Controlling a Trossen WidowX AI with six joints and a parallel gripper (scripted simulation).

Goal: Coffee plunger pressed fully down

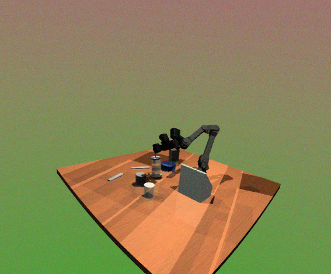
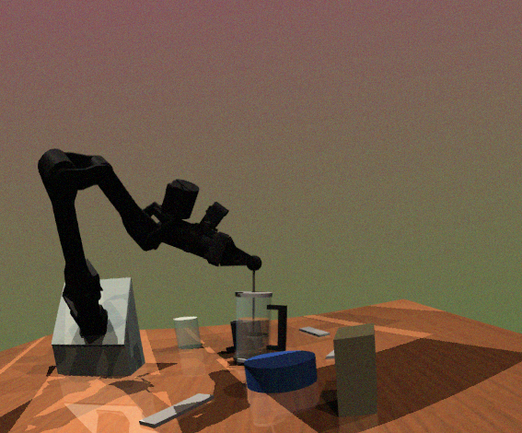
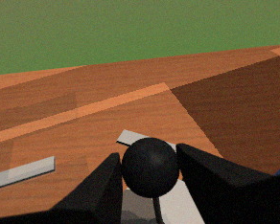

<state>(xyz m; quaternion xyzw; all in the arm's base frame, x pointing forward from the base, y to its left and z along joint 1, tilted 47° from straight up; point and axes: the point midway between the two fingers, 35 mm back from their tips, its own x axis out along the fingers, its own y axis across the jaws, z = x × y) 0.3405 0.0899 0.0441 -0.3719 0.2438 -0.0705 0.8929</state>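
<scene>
The glass coffee press lies 11 cm below my gripper tip, 1 cm to the right of it and 1 cm behind it. The rest, counted from my gripper tip: grey cylinder: 18 cm below, 16 cm to the left, 4 cm behind; blue disc: 19 cm to the right, 19 cm below, 1 cm ahead.
</scene>
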